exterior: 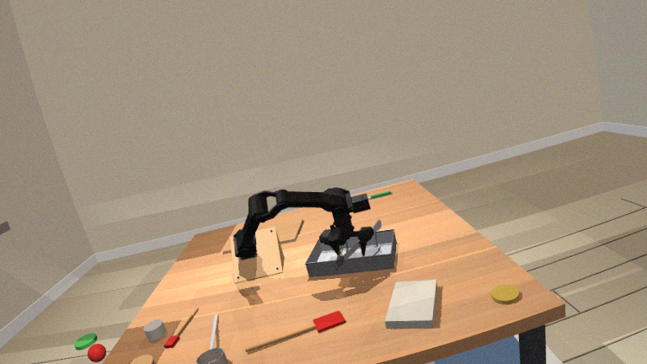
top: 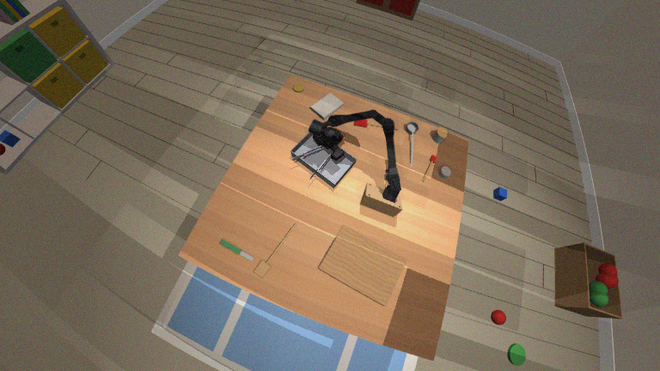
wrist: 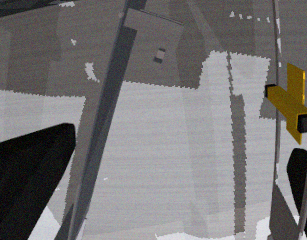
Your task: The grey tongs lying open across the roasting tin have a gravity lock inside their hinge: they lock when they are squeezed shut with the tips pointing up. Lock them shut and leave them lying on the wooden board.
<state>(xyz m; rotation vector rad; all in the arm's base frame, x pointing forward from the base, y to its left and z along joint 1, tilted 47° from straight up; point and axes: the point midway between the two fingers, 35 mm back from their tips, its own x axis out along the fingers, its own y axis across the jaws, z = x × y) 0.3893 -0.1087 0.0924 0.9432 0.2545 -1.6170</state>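
The yellow lock piece is 30 mm behind my gripper tip, 20 mm to the right of it and 40 mm above it. Round my gripper tip: white block (130 mm ahead, 330 mm to the right, 20 mm below); red spatula (170 mm behind, 320 mm to the right, 30 mm below); grey roasting tin (10 mm ahead, 30 mm to the left).
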